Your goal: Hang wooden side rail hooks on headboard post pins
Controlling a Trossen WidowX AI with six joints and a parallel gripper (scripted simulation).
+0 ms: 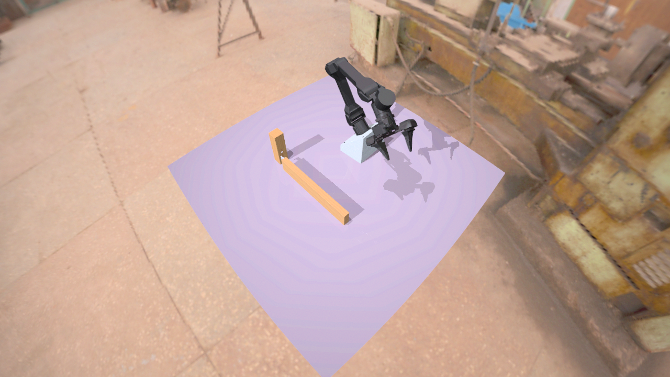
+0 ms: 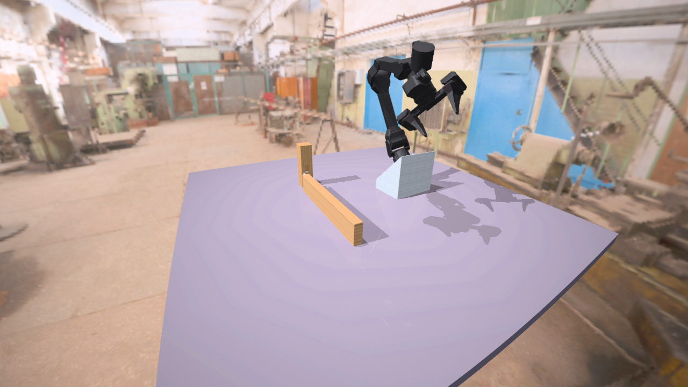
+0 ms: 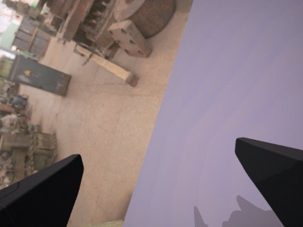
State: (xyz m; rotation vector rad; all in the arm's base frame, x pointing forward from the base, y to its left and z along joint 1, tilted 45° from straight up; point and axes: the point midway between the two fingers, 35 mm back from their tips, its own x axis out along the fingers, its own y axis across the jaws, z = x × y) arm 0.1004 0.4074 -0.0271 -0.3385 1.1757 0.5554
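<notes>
The wooden headboard post lies 230 mm ahead of my gripper tip, 520 mm to the right of it and 250 mm below it.
</notes>
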